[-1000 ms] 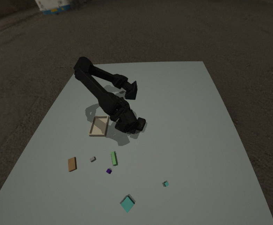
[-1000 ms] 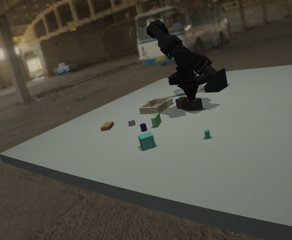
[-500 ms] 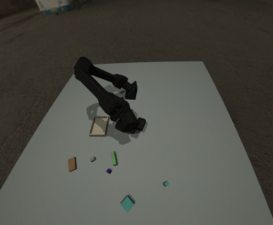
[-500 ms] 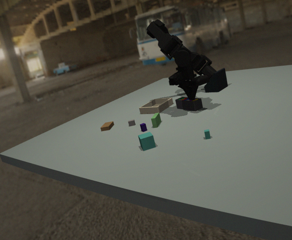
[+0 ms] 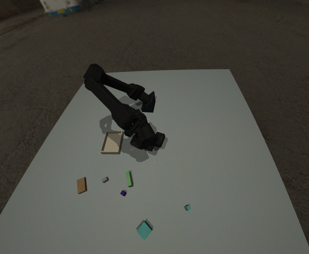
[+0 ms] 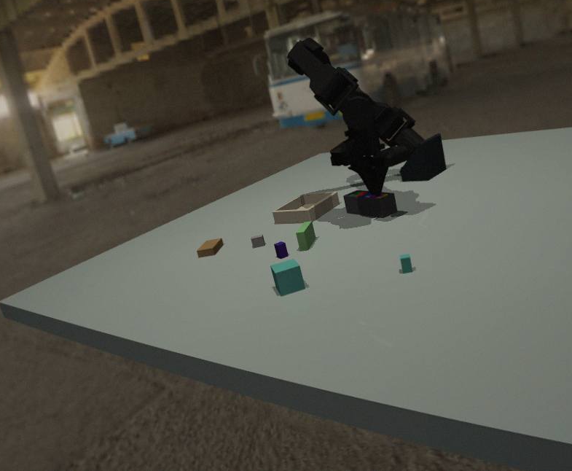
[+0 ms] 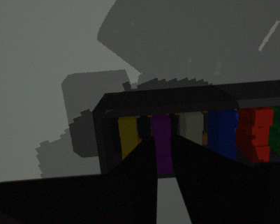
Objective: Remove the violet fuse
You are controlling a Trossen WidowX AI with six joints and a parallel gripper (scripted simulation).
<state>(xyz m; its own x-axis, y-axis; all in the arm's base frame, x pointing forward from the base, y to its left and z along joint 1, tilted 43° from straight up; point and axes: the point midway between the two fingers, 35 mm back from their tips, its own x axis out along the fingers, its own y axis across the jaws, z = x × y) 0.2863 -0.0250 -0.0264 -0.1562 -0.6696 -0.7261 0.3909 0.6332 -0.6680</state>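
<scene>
Now: the yellow fuse 1 cm ahead of my gripper tip, 2 cm to the left of it and 1 cm below it. The rest, counted from my gripper tip: violet fuse 1 cm below; then red fuse 2 cm behind, 5 cm to the right, 1 cm below; then blue fuse 1 cm behind, 3 cm to the right, 1 cm below.
</scene>
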